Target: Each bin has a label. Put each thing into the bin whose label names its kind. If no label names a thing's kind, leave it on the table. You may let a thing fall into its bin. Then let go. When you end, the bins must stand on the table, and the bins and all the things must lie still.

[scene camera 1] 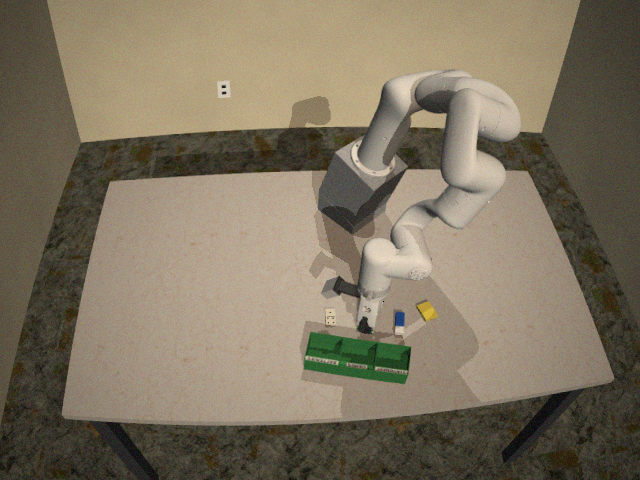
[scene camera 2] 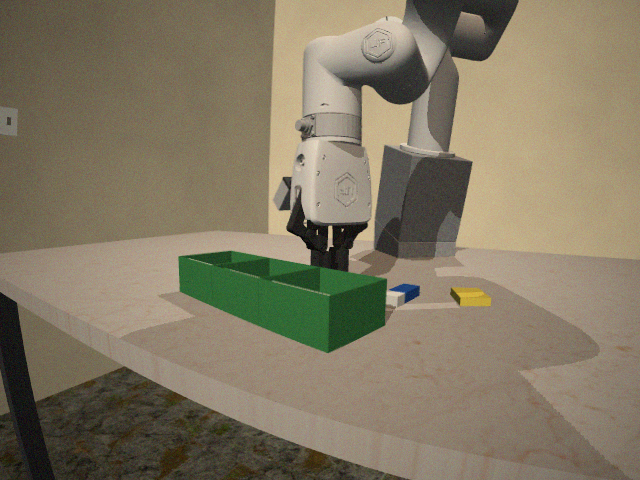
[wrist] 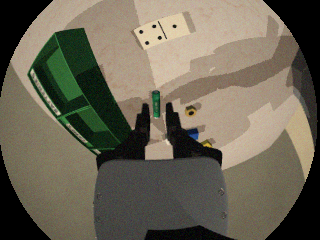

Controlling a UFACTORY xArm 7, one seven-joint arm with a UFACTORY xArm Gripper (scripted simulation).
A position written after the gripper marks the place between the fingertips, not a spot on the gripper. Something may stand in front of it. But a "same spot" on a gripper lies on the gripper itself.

gripper: scene camera 1; scene camera 2 329,280; wrist
same spot on gripper: (wrist: 133,148) = (scene camera 1: 360,321)
